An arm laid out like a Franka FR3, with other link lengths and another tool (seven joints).
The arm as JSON. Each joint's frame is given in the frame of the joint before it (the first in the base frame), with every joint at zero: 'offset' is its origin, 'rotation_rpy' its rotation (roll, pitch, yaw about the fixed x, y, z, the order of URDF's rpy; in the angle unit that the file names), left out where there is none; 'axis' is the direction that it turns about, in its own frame. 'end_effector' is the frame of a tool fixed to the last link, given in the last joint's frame.
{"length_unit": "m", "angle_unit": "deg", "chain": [
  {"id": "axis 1", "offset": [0.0, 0.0, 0.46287], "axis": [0.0, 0.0, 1.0]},
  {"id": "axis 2", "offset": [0.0, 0.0, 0.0], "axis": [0.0, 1.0, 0.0]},
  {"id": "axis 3", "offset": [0.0, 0.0, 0.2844], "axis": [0.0, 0.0, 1.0]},
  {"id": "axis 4", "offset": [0.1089, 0.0, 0.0], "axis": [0.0, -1.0, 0.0]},
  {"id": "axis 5", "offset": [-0.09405, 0.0, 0.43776], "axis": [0.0, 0.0, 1.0]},
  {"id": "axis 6", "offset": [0.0, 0.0, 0.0], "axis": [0.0, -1.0, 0.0]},
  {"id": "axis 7", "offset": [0.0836, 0.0, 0.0], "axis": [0.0, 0.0, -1.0]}
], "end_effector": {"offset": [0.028, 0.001, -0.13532], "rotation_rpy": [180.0, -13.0, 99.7]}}
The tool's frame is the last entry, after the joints.
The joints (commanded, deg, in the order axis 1, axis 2, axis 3, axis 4, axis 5, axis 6, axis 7), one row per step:
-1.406 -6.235 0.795 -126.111 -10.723 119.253 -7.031
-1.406 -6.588 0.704 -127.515 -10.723 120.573 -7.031
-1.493 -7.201 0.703 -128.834 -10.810 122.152 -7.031
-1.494 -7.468 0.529 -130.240 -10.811 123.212 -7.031
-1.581 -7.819 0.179 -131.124 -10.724 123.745 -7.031
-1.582 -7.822 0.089 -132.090 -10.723 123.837 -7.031
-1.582 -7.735 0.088 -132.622 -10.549 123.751 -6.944
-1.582 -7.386 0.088 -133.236 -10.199 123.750 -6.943
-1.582 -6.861 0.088 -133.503 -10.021 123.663 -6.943
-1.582 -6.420 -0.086 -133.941 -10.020 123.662 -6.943
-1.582 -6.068 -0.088 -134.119 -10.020 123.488 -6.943
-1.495 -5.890 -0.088 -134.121 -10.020 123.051 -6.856
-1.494 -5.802 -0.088 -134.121 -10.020 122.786 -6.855
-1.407 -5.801 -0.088 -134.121 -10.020 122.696 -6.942
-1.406 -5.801 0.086 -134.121 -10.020 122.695 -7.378
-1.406 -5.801 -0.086 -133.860 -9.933 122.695 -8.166
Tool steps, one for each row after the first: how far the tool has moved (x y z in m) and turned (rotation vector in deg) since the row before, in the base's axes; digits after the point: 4 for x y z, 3 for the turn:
-0.0038 -0.0002 -0.0069 0.127 -0.247 0.121
-0.0030 -0.0001 -0.0028 0.060 -0.846 0.210
-0.0047 -0.0012 -0.0082 0.126 0.096 -0.005
-0.0034 -0.0041 -0.0035 0.172 0.006 -0.398
-0.0049 -0.0008 -0.0087 0.045 0.872 -0.077
-0.0031 0.0001 -0.0059 0.152 0.686 -0.199
-0.0035 0.0004 -0.0092 0.311 0.956 -0.204
-0.0020 0.0002 -0.0079 0.158 0.874 -0.118
-0.0029 -0.0017 -0.0084 0.045 0.879 -0.174
-0.0017 -0.0001 -0.0054 0.002 0.702 -0.026
-0.0012 0.0007 -0.0026 -0.037 0.599 -0.059
-0.0007 -0.0001 -0.0013 -0.019 0.349 -0.036
-0.0002 0.0009 -0.0002 0.001 0.102 0.160
0.0000 0.0019 0.0000 0.023 0.064 0.603
0.0014 -0.0013 0.0022 0.151 -0.150 0.552

